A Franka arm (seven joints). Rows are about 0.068 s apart.
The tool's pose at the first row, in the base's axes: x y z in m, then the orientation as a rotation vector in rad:
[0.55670, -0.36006, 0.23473, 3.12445, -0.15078, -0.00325]
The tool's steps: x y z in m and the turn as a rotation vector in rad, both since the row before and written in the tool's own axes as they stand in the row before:
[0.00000, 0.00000, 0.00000, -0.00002, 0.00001, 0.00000]
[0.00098, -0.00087, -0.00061, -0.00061, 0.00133, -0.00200]
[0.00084, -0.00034, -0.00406, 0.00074, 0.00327, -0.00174]
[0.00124, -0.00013, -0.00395, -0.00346, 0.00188, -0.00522]
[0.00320, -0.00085, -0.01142, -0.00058, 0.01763, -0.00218]
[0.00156, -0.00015, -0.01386, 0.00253, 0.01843, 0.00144]
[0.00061, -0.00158, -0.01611, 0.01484, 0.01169, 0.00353]
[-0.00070, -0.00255, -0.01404, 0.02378, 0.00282, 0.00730]
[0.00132, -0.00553, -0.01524, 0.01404, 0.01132, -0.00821]
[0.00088, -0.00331, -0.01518, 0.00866, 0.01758, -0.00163]
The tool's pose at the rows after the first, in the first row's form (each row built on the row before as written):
[0.55670, -0.36006, 0.23473, 3.12443, -0.15078, -0.00324]
[0.55776, -0.35928, 0.23533, 3.12391, -0.14761, -0.00123]
[0.55863, -0.35896, 0.23938, 3.12462, -0.14488, 0.00391]
[0.55987, -0.35889, 0.24333, 3.12144, -0.13656, 0.00653]
[0.56309, -0.35812, 0.25475, 3.12007, -0.13286, 0.03396]
[0.56437, -0.35783, 0.26864, 3.12130, -0.13487, 0.06293]
[0.56448, -0.35601, 0.28474, 3.13501, -0.14039, 0.08259]
[0.56328, -0.35334, 0.29872, -3.11528, 0.14992, -0.08815]
[0.56424, -0.34825, 0.31414, -3.10208, 0.13613, -0.10652]
[0.56434, -0.34551, 0.32946, -3.09330, 0.13328, -0.13409]

